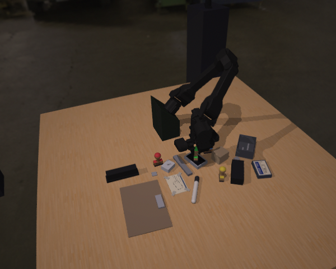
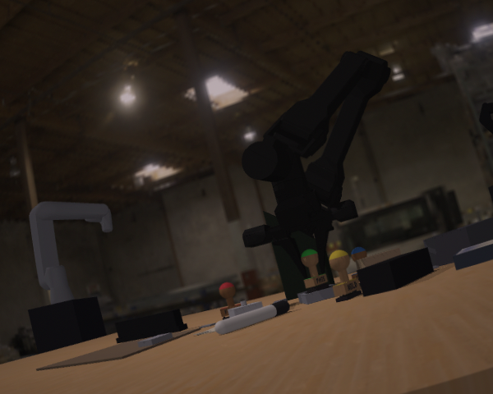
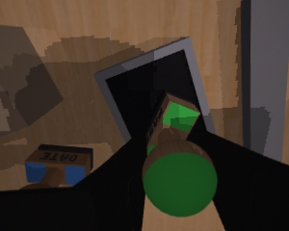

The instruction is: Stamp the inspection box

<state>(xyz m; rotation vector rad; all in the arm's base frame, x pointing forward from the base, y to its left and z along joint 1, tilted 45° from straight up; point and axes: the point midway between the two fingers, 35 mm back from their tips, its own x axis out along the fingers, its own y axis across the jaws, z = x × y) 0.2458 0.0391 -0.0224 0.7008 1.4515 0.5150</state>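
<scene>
Right now the green-knobbed PASS stamp is right at my gripper tip. Also, from my gripper tip: ink pad: 30 mm below; blue-knobbed stamp: 80 mm to the left, 20 mm below, 20 mm behind; grey bar: 70 mm to the right, 30 mm below.
</scene>
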